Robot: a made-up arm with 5 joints.
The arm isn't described. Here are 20 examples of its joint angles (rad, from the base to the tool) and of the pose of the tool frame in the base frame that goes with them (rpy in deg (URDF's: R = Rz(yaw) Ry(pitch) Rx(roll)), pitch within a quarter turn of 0, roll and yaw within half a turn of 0; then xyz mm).
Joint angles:
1: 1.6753 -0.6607 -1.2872 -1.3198 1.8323
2: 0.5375 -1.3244 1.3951 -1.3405 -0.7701
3: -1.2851 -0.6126 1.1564 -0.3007 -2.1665
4: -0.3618 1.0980 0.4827 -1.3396 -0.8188
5: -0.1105 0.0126 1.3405 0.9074 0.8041
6: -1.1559 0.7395 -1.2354 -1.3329 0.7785
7: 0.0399 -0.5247 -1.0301 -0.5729 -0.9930
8: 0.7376 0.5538 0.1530 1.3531 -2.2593
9: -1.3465 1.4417 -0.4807 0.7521 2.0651
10: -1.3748 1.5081 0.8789 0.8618 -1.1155
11: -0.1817 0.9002 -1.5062 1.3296 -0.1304
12: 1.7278 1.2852 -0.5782 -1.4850 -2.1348
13: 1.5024 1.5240 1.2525 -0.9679 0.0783
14: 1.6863 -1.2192 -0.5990 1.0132 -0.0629
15: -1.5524 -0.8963 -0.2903 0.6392 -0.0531
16: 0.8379 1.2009 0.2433 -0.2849 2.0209
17: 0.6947 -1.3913 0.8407 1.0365 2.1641
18: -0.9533 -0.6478 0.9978 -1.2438 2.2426
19: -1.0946 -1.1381 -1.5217 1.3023 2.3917
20: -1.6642 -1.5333 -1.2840 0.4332 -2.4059
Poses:
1: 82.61 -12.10 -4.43 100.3 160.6 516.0
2: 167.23 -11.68 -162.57 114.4 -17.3 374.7
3: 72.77 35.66 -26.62 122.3 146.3 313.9
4: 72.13 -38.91 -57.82 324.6 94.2 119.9
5: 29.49 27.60 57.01 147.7 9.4 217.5
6: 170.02 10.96 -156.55 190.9 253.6 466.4
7: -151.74 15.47 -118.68 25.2 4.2 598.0
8: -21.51 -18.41 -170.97 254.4 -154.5 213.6
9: 7.37 -3.50 -167.54 140.6 268.3 42.3
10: -96.68 23.16 -13.87 86.1 33.7 112.8
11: 11.40 -47.51 -4.88 420.2 64.3 351.7
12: 140.30 24.18 -162.74 27.8 -351.6 201.8
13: 0.41 13.62 -84.33 86.9 -50.6 86.8
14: 173.89 -43.54 92.22 96.0 108.8 515.6
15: 170.54 -58.15 -79.95 79.9 26.2 540.3
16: -21.89 8.99 63.25 248.0 -182.1 61.4
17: -58.31 27.27 65.99 117.8 -27.7 357.2
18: -146.87 21.44 115.36 158.1 111.5 401.6
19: -171.18 8.49 109.13 -21.3 -194.7 468.0
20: -146.15 -34.18 45.30 109.1 -317.5 369.0
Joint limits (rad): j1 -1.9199..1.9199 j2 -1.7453..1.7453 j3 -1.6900..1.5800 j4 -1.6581..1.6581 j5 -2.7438..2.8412
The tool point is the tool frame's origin. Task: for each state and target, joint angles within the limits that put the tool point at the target. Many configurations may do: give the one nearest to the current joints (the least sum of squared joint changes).
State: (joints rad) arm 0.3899 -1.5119 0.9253 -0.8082 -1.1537
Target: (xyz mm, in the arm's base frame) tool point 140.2 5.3 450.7
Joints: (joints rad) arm -0.0560 -1.1295 0.8168 -0.7534 -1.1537
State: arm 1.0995 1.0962 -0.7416 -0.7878 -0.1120
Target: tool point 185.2 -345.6 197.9
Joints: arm 1.2846 1.0534 -0.2777 -0.9174 -0.1120
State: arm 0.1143 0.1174 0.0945 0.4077 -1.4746
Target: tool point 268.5 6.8 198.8
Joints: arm -0.0256 0.3196 0.7385 0.6158 -1.4746
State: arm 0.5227 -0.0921 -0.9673 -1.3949 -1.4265
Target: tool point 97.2 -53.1 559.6
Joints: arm 1.3177 -0.0838 -1.0186 -1.6544 -1.4265
